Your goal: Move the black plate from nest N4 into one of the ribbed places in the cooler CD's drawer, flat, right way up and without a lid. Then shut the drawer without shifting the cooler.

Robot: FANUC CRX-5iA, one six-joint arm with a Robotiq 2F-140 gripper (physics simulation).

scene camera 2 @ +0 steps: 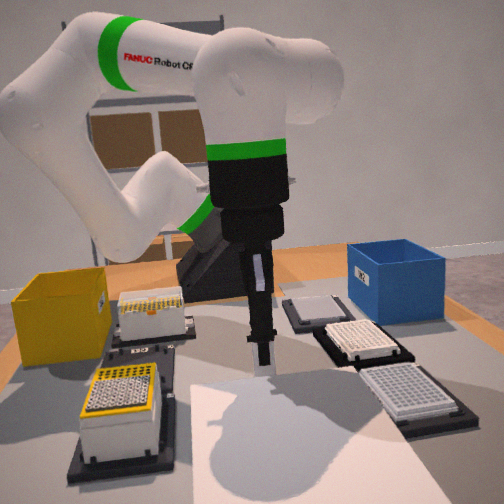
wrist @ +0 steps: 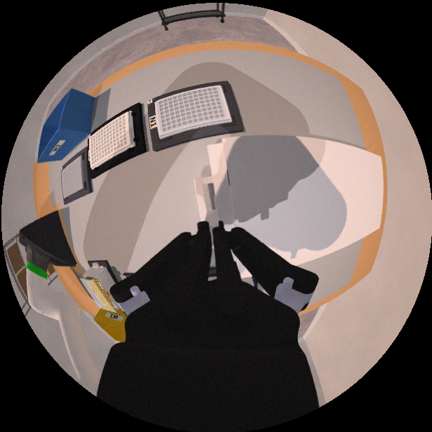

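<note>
The cooler CD [scene camera 2: 360, 465] [wrist: 357, 195] is a large white box with a flat top. Its drawer front [wrist: 216, 161] lies close along the body in the wrist view, with a thin dark line at the seam. A pale handle [wrist: 199, 192] sticks out from it. My gripper [scene camera 2: 264, 361] [wrist: 212, 218] points down, shut and empty, at the drawer side of the cooler, near the handle; whether it touches is unclear. The black plate does not show in either view, and the drawer's inside is hidden. A dark nest without a plate [scene camera 2: 162, 365] stands at the left, its label hard to read.
Nest N1 [scene camera 2: 440, 425] [wrist: 237, 120] holds a grey plate; a white plate [scene camera 2: 361, 339] [wrist: 111, 140] and a nest with a pale flat piece [scene camera 2: 320, 307] [wrist: 74, 177] stand beyond. Tip boxes [scene camera 2: 122, 430] [scene camera 2: 151, 317] and a yellow bin [scene camera 2: 62, 325] stand left, a blue bin [scene camera 2: 410, 295] [wrist: 67, 125] back right.
</note>
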